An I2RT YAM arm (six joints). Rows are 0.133 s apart.
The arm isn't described. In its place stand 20 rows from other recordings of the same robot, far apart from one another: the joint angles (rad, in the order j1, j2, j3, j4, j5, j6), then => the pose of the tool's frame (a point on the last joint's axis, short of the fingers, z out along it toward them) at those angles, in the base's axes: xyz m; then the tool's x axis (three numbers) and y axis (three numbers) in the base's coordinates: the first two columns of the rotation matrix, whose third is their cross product.
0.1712 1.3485 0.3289 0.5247 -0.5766 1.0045 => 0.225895 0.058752 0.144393 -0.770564 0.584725 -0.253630 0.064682 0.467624 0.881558
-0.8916 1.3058 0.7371 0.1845 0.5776 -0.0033 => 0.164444 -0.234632 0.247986 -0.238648 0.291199 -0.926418 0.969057 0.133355 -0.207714
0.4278 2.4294 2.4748 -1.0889 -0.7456 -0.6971 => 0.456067 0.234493 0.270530 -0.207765 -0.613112 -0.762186 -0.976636 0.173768 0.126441
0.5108 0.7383 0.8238 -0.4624 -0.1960 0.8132 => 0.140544 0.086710 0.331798 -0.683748 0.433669 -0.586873 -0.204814 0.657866 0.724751
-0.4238 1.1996 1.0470 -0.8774 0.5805 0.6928 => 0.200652 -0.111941 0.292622 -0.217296 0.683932 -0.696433 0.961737 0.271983 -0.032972
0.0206 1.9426 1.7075 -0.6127 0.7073 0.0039 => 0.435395 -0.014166 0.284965 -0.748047 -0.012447 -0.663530 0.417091 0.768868 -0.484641
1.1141 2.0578 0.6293 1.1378 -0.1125 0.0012 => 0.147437 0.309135 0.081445 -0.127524 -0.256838 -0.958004 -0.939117 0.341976 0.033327
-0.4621 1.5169 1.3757 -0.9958 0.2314 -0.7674 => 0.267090 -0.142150 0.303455 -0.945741 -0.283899 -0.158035 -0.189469 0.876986 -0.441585
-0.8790 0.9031 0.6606 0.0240 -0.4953 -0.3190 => 0.148010 -0.152153 0.297390 -0.250968 -0.129574 -0.959284 0.318946 0.924593 -0.208331
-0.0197 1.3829 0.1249 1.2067 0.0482 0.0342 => 0.212505 -0.005902 0.152589 -0.048920 0.035124 -0.998185 0.069498 0.997079 0.031679
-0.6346 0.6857 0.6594 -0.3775 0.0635 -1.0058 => 0.129830 -0.098384 0.291172 -0.708815 -0.524846 -0.471293 0.074699 0.608522 -0.790014
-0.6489 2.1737 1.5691 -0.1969 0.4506 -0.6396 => 0.372386 -0.301902 0.164871 -0.928010 0.029505 -0.371385 0.288486 0.687689 -0.666228
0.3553 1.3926 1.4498 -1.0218 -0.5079 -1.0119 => 0.251104 0.111639 0.360851 0.069412 -0.764413 -0.640979 -0.952180 0.140878 -0.271119
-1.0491 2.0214 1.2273 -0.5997 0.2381 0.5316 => 0.176421 -0.323766 0.111565 0.014707 0.962898 -0.269466 0.992760 -0.046192 -0.110877
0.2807 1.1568 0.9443 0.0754 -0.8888 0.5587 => 0.243587 0.098992 0.348997 -0.595615 0.176022 -0.783746 -0.705033 0.352999 0.615077
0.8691 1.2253 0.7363 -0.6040 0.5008 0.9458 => 0.157294 0.159626 0.206339 -0.763130 0.199125 -0.614802 0.156258 0.979972 0.123441
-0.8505 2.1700 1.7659 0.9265 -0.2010 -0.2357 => 0.343133 -0.380218 0.344672 0.174685 -0.545957 -0.819400 0.682002 0.667329 -0.299240
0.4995 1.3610 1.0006 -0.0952 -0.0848 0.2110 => 0.273966 0.152926 0.293292 -0.491618 -0.030522 -0.870276 -0.451072 0.863786 0.224515
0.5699 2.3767 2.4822 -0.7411 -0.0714 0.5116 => 0.449839 0.291286 0.316765 -0.722976 0.116687 -0.680948 -0.266707 0.862088 0.430896
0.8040 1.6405 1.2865 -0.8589 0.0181 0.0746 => 0.227614 0.235316 0.245561 -0.701396 -0.620587 -0.350594 -0.665195 0.746613 0.009203
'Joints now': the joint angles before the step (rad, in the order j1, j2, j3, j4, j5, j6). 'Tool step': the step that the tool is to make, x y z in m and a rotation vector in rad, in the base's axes. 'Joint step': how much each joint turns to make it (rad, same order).
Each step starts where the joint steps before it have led.
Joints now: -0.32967, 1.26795, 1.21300, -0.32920, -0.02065, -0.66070
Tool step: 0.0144, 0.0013, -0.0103, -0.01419, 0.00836, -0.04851
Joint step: 0.02843, 0.04478, -0.00824, 0.04922, 0.07733, 0.01407
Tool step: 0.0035, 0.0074, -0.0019, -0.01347, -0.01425, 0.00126
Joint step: 0.03005, 0.00037, -0.01446, 0.03214, 0.03003, 0.00240
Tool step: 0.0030, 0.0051, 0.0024, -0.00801, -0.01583, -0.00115
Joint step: 0.02120, 0.00381, 0.00535, 0.01537, 0.02220, 0.00452
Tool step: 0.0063, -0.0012, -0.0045, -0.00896, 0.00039, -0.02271
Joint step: 0.00449, 0.02255, -0.00195, 0.02618, 0.02855, 0.00117
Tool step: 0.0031, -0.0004, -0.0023, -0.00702, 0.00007, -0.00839
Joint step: 0.00256, 0.01087, -0.00175, 0.01463, 0.01263, -0.00267
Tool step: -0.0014, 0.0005, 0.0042, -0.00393, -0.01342, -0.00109
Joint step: 0.00068, -0.00664, 0.00590, 0.00143, 0.00187, 0.00004
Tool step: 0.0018, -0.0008, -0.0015, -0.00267, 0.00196, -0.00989
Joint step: 0.00007, 0.00729, 0.00009, 0.00588, 0.01041, 0.00040
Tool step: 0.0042, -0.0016, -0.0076, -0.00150, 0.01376, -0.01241
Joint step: -0.00028, 0.01737, -0.01149, 0.01592, 0.01303, -0.00039
